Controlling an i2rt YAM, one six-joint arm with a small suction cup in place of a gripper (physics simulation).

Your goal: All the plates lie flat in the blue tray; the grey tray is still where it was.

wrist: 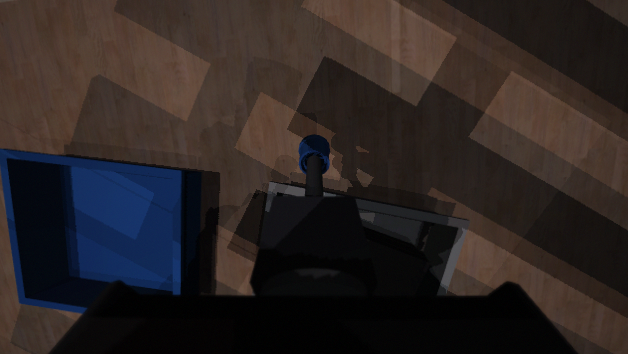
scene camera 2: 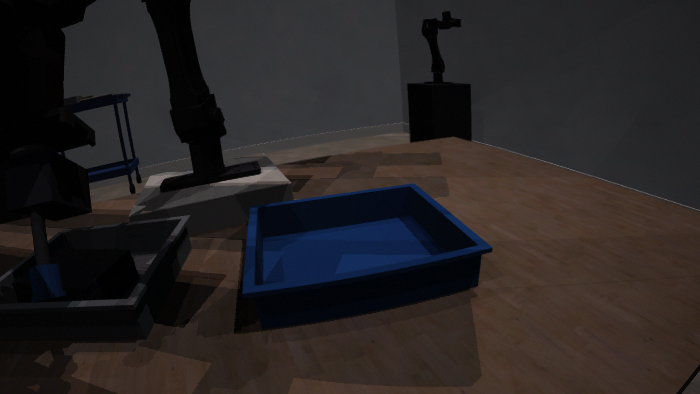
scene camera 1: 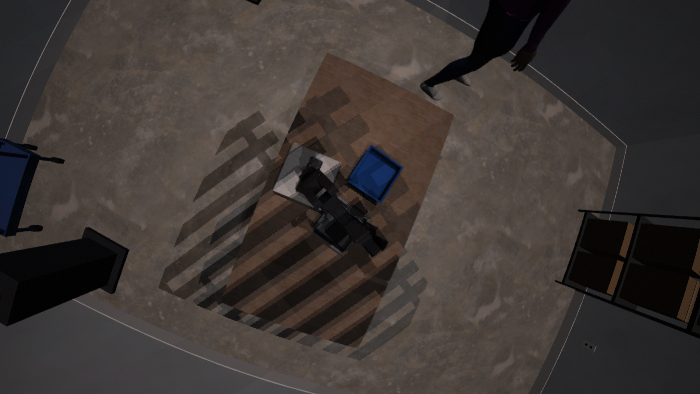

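Seen in the pictures: end effector, tool point: [wrist: 314,149] [scene camera 2: 49,298]; arm's base, origin of the base link: [scene camera 2: 210,178].
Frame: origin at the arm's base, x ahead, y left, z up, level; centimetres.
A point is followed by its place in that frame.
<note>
The dark plates [scene camera 1: 336,231] @[x 26.2, y -20.9, z -0.6 cm] [scene camera 2: 112,272] @[x 29.9, y -12.9, z -1.5 cm] [wrist: 395,270] @[x 28.4, y -23.2, z -0.7 cm] lie as a dark block in the grey tray [scene camera 1: 327,243] @[x 24.5, y -28.9, z -0.2 cm] [scene camera 2: 100,303] @[x 39.0, y -11.4, z -0.2 cm] [wrist: 454,260] @[x 30.1, y -30.1, z -0.2 cm]. They are too dark to count, and the arm hides part of them. The blue tray [scene camera 1: 382,171] @[x 35.9, y 21.1, z -4.9 cm] [scene camera 2: 370,295] @[x 42.6, y 15.2, z -3.2 cm] [wrist: 125,225] @[x 32.7, y 17.7, z -4.9 cm] stands beside it with no plate in it. My gripper, a blue suction cup [scene camera 2: 46,282] [wrist: 314,155] @[x 44.0, y -13.1, z 3.9 cm], points down and is open, with nothing seen on it. It is low by the grey tray's near rim in scene camera 2. Whether it touches anything cannot be told. The arm hides it in scene camera 1.
The arm's pale base block [scene camera 1: 290,182] @[x -7.5, y -7.5, z 0.0 cm] [scene camera 2: 215,207] @[x 13.1, y 0.8, z -1.5 cm] stands behind the two trays on the wooden table [scene camera 1: 390,110] @[x 24.6, y 57.1, z -5.2 cm] [scene camera 2: 575,240] @[x 43.3, y 46.0, z -5.2 cm]. A person [scene camera 1: 487,45] stands beyond one table end. A blue cart [scene camera 1: 15,185] [scene camera 2: 107,172], a black pedestal [scene camera 2: 440,112] and a shelf unit [scene camera 1: 630,240] stand off the table.
</note>
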